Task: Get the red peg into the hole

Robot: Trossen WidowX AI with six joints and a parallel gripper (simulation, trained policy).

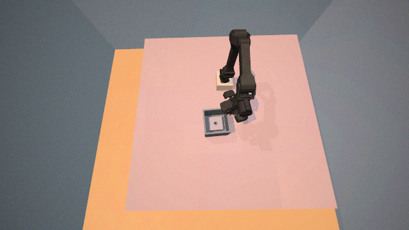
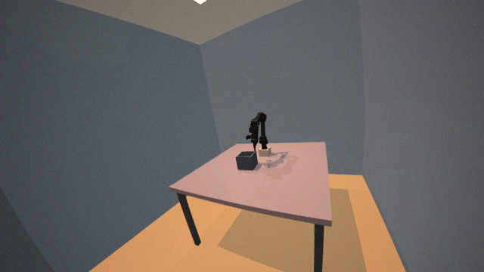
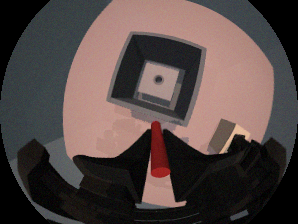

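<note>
My gripper tip is now 20 mm short of the pale plate, 90 mm to the left of it and 140 mm above it. The rest, counted from my gripper tip: red peg 10 mm to the left, 10 mm above.
</note>
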